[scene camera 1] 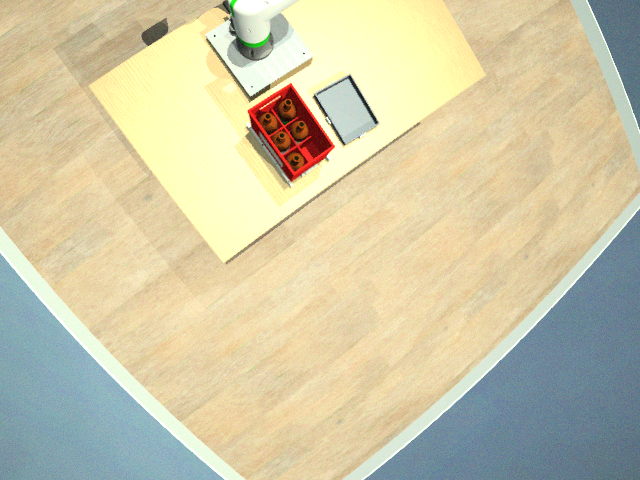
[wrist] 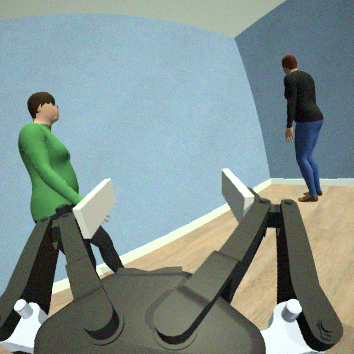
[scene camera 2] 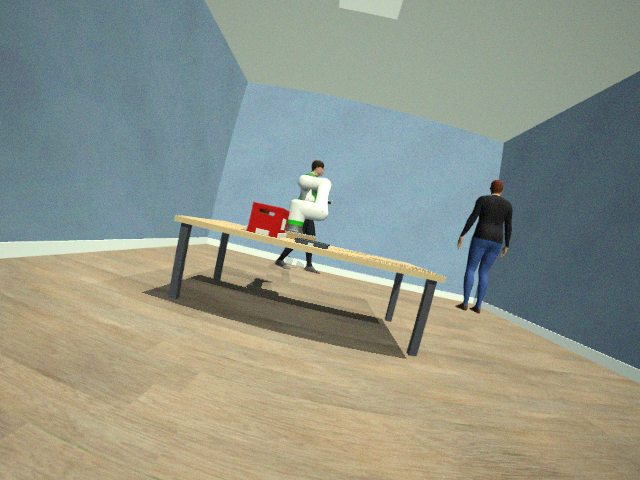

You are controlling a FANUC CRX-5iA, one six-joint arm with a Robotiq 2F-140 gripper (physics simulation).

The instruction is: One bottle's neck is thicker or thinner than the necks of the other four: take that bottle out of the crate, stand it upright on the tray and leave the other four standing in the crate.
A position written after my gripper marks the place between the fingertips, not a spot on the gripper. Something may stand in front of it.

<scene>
My gripper (wrist: 165, 185) is open, with nothing in its grasp. Also in view: a grey tray (scene camera 1: 346, 108).
</scene>
